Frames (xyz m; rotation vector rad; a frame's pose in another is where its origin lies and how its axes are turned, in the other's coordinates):
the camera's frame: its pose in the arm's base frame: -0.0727 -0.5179 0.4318 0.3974 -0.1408 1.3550
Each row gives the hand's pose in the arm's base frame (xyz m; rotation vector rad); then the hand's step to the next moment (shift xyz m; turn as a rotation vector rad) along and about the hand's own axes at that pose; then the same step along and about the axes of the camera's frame.
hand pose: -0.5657 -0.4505 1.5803 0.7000 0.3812 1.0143
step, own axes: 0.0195 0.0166 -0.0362 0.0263 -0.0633 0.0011
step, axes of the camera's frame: 0.0231 0.0246 -0.0288 -0.0010 -0.0604 -0.0324
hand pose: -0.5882 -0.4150 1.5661 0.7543 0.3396 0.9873
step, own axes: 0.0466 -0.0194 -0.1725 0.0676 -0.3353 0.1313
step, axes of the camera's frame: 0.0401 0.0517 -0.1674 -0.0750 -0.3551 -0.0500
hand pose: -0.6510 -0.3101 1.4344 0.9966 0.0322 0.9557
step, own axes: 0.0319 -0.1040 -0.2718 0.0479 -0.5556 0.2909
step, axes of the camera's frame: 0.0988 0.0141 -0.2752 -0.2081 -0.5926 -0.0333
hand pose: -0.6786 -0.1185 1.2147 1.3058 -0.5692 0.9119
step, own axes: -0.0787 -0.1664 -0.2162 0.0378 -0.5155 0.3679
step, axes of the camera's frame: 0.1232 -0.0730 -0.2452 -0.2751 -0.5714 0.0185
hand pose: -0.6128 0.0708 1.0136 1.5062 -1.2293 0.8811
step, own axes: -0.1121 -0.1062 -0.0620 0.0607 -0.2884 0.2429
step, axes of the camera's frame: 0.0666 -0.0846 -0.1269 -0.1863 -0.3292 0.0527
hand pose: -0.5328 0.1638 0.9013 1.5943 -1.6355 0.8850
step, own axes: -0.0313 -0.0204 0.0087 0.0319 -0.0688 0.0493
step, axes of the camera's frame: 0.0030 -0.0249 -0.0291 -0.0402 -0.0748 0.0312
